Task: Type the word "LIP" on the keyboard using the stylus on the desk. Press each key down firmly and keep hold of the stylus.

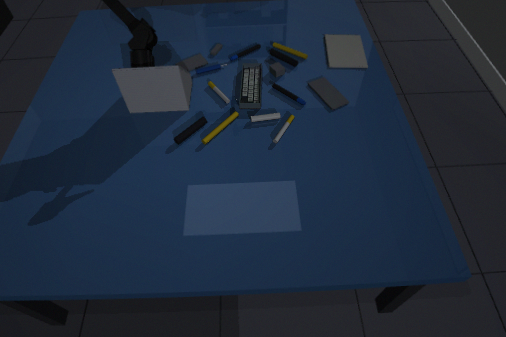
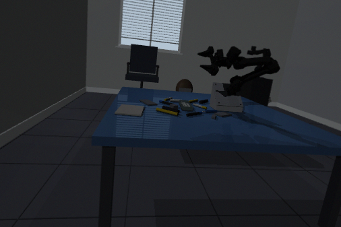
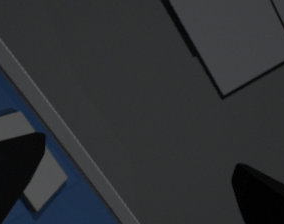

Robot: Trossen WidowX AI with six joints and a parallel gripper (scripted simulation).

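Right now the stylus is 330 mm below my gripper tip, 130 mm behind it and 80 mm to the right of it.
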